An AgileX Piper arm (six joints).
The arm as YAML. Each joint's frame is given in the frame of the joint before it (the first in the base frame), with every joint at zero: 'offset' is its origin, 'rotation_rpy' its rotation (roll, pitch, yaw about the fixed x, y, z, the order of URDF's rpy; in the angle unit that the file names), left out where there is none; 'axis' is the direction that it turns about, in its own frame. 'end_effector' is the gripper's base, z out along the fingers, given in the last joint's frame.
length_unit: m
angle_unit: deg
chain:
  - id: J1
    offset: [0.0, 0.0, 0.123]
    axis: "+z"
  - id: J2
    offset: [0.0, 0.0, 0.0]
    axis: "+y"
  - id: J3
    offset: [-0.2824, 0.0, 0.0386]
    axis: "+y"
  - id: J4
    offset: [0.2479, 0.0, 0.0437]
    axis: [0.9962, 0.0, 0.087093]
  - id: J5
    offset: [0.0, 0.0, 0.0]
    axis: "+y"
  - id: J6
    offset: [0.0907, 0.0, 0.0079]
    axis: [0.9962, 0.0, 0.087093]
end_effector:
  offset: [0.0, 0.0, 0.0]
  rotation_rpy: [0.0, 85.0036, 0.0]
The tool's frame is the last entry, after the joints.
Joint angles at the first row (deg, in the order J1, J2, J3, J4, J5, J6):
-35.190, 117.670, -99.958, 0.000, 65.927, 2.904
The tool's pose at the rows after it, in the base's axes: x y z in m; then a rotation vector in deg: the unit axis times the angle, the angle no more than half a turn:
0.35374 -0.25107 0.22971 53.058 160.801 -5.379
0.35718 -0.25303 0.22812 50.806 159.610 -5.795
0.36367 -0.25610 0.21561 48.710 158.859 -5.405
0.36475 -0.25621 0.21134 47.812 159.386 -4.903
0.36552 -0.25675 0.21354 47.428 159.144 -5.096
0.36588 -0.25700 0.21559 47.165 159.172 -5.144
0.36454 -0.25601 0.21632 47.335 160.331 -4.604
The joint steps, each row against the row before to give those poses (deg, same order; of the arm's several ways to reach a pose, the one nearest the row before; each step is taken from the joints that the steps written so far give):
-0.099, 0.384, -0.097, -0.402, -0.115, -1.542
-0.025, 0.318, -0.027, 0.402, -2.120, -1.362
0.000, 1.639, 0.221, 0.897, -3.068, -1.563
-0.001, 0.496, 0.113, 0.396, -0.274, -0.858
0.001, 0.000, -0.478, -0.001, 0.117, -0.200
-0.001, 0.000, -0.468, 0.001, 0.415, -0.171
0.001, 0.000, -0.273, -0.001, 1.483, -0.093

